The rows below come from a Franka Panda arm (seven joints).
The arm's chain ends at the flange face. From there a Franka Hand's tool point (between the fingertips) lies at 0.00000 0.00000 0.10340 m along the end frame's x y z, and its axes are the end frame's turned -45 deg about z.
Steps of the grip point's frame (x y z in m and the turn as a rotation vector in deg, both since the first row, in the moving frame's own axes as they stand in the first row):
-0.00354, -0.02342, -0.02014, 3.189, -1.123, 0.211
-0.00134, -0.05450, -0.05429, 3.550, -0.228, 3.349
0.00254, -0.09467, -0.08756, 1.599, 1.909, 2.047
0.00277, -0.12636, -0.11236, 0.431, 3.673, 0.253
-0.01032, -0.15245, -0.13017, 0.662, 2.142, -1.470
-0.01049, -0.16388, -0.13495, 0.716, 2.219, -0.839
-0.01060, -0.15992, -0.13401, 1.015, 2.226, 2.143
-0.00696, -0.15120, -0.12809, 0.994, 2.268, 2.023
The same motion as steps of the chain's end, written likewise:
-0.01357, -0.01141, -0.01996, 1.461, -3.049, 0.211
-0.03479, -0.03321, -0.05409, 2.349, -2.671, 3.349
-0.06562, -0.06427, -0.08746, 2.481, 0.219, 2.047
-0.09154, -0.08608, -0.11214, 2.902, 2.292, 0.253
-0.11694, -0.09690, -0.13009, 1.983, 1.047, -1.470
-0.12519, -0.10470, -0.13486, 2.075, 1.063, -0.839
-0.12220, -0.10148, -0.13392, 2.292, 0.856, 2.143
-0.11353, -0.09786, -0.12799, 2.307, 0.901, 2.023

